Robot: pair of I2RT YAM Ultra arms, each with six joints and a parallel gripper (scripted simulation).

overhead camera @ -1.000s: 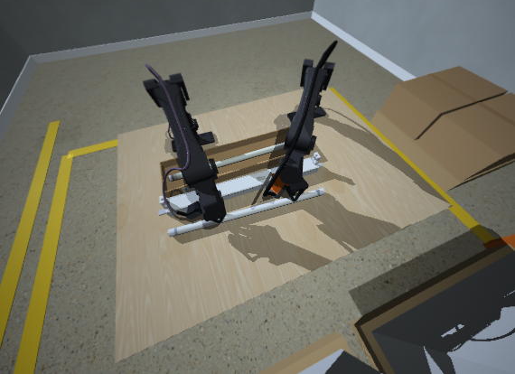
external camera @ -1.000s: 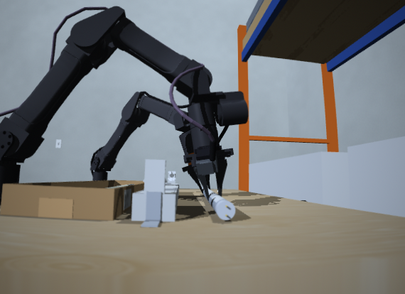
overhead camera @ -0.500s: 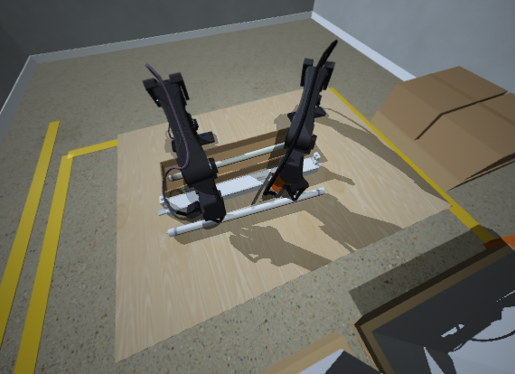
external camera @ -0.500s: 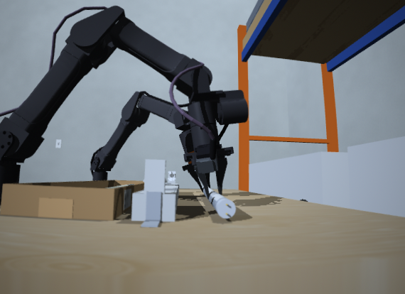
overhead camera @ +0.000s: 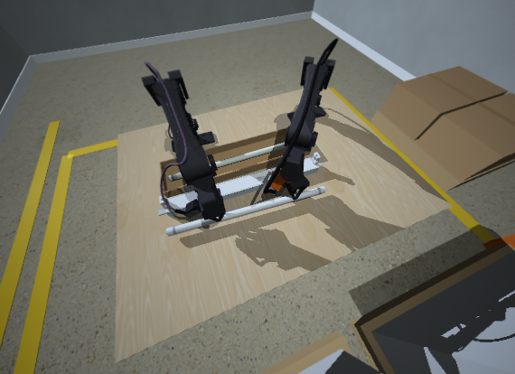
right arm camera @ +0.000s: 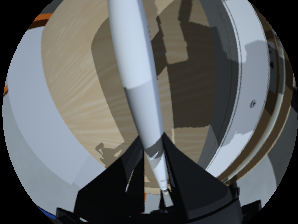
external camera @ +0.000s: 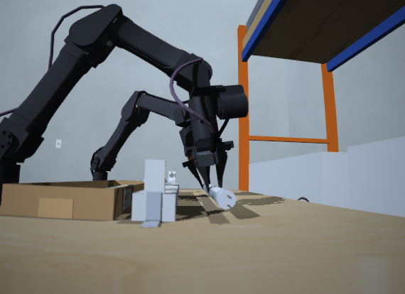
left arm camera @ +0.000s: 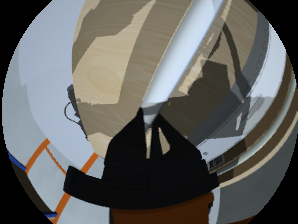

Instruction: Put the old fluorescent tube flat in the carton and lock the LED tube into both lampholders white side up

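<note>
Right now the LED tube is 1 cm ahead of my right hand, 12 cm to the left of it and 1 cm below it. Also, from my right hand: brown carton 25 cm behind, 14 cm to the left, 2 cm below; white fixture 11 cm behind, 14 cm to the left, 2 cm above; old fluorescent tube 25 cm behind, 14 cm to the left, 2 cm below.
</note>
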